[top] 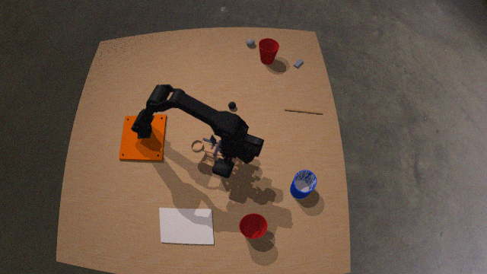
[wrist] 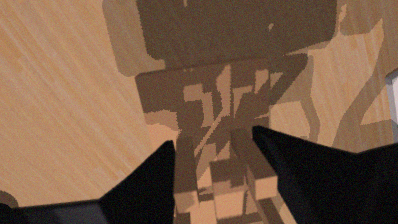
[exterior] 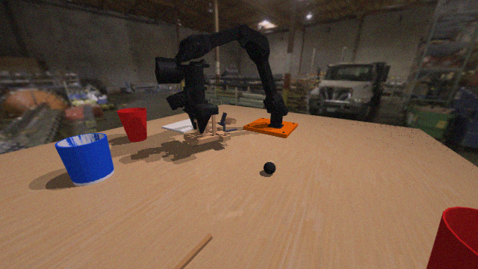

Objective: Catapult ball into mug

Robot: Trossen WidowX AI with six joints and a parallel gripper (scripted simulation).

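The black ball is 2 cm ahead of my gripper tip, 26 cm to the left of it and 5 cm below it. Round my gripper tip: white sheet (18 cm behind, 25 cm to the right, 6 cm below); then blue mug (26 cm ahead, 11 cm to the right, 4 cm below); then wooden catapult (6 cm behind, 5 cm to the left, 2 cm above).
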